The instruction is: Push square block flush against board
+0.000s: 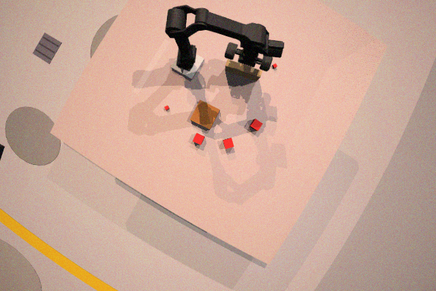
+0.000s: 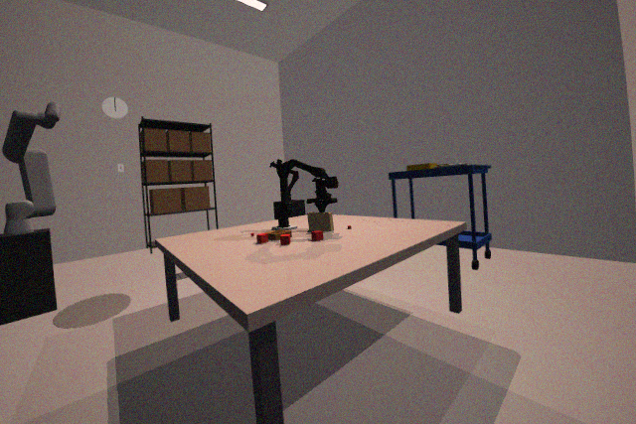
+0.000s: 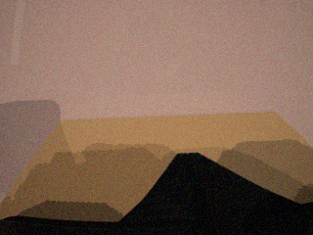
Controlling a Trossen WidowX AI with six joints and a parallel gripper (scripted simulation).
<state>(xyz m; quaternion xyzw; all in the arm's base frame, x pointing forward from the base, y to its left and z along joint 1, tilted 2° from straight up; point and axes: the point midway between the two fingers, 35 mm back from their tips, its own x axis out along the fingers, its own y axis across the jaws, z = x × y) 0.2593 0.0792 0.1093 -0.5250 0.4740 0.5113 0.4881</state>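
My gripper tip is 3 cm above the board and 2 cm to the left of it. Round my gripper tip: square block: 27 cm to the right, 8 cm behind, 7 cm below.
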